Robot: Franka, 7 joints.
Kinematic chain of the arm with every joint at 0, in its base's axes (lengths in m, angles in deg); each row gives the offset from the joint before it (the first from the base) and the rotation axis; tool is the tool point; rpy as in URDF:
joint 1: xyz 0 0 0.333 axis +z
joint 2: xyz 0 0 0 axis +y
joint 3: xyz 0 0 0.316 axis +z
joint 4: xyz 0.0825 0 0 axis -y
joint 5: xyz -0.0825 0 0.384 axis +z
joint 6: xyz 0 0 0 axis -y
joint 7: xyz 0.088 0 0 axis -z
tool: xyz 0 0 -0.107 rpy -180 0 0
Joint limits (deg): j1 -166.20..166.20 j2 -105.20..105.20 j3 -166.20..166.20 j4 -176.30..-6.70 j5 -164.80..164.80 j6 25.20..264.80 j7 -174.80..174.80
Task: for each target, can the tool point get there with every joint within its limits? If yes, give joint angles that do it. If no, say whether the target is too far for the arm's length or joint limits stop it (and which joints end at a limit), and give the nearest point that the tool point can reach.
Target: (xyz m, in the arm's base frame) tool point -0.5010 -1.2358 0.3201
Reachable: no: too far | nearest point -0.3223 -0.7950 0.3247 | short by 0.476 m
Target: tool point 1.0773 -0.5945 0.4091
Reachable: no: too far | nearest point 0.7497 -0.4137 0.3860 | short by 0.375 m
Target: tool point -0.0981 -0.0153 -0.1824
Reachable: yes | joints -106.62 88.19 -12.96 -133.55 111.88 127.74 -95.00
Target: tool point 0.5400 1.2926 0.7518
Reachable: no: too far | nearest point 0.3168 0.7584 0.5787 | short by 0.604 m
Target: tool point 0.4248 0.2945 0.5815
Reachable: yes | joints -50.56 3.84 71.96 -109.23 -93.10 218.23 1.72
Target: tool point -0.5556 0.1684 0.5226
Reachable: yes | joints 39.07 -63.35 103.39 -88.35 104.12 231.62 -59.60
